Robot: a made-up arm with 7 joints.
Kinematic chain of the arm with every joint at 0, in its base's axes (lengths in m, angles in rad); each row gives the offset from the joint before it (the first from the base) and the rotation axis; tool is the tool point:
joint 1: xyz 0 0 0.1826 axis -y
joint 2: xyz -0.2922 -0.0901 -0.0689 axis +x
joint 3: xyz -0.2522 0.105 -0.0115 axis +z
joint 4: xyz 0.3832 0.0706 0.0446 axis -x
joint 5: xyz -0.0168 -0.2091 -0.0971 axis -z
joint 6: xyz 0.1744 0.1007 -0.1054 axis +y
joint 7: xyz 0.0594 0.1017 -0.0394 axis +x
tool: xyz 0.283 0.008 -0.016
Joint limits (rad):
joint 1: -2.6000..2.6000
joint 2: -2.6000..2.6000
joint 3: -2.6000..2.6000
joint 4: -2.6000..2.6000
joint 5: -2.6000..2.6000
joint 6: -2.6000..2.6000
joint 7: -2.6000..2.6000
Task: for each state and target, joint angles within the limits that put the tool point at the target. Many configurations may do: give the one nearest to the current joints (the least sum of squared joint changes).
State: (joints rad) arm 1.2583 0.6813 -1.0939 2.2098 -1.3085 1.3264 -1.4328
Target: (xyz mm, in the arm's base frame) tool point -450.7 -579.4 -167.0
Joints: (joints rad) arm 0.9580 0.6751 -0.8191 2.5779 -1.2209 1.4504 -1.4364
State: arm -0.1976 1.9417 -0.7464 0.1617 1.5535 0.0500 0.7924
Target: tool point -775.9 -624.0 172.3
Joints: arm -0.8769 1.3319 -0.5300 0.6622 1.8643 -0.3096 0.8064
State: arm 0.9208 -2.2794 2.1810 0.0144 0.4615 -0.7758 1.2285
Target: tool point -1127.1 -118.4 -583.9
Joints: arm 0.1568 -1.8247 2.6000 0.1107 0.1812 -0.9815 1.2363
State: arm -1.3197 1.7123 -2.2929 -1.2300 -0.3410 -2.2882 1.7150
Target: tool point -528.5 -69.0 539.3
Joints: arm -0.8417 1.8066 -2.1400 -1.2875 -0.3706 -2.5323 1.7359
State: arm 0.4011 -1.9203 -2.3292 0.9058 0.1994 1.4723 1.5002
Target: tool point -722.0 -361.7 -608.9
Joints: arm 0.7865 -1.8509 -2.3280 0.9679 0.0055 1.9084 1.4811
